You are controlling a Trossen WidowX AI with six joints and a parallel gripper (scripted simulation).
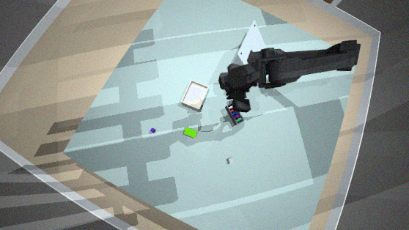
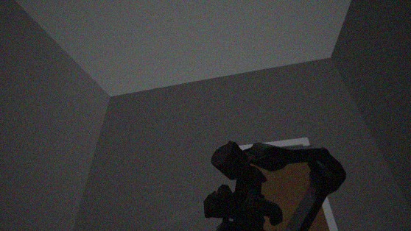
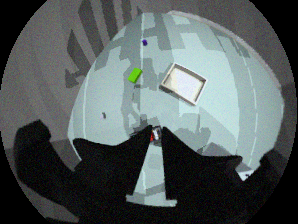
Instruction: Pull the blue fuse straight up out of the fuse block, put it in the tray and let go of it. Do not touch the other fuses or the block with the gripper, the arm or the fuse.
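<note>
Now: the blue fuse 20 mm ahead of my gripper tip, 80 mm to the left of it and 140 mm below it. Also, from my gripper tip: cream tray 150 mm to the right, 160 mm below; then small grey cube 240 mm ahead, 140 mm to the left, 150 mm below.
</note>
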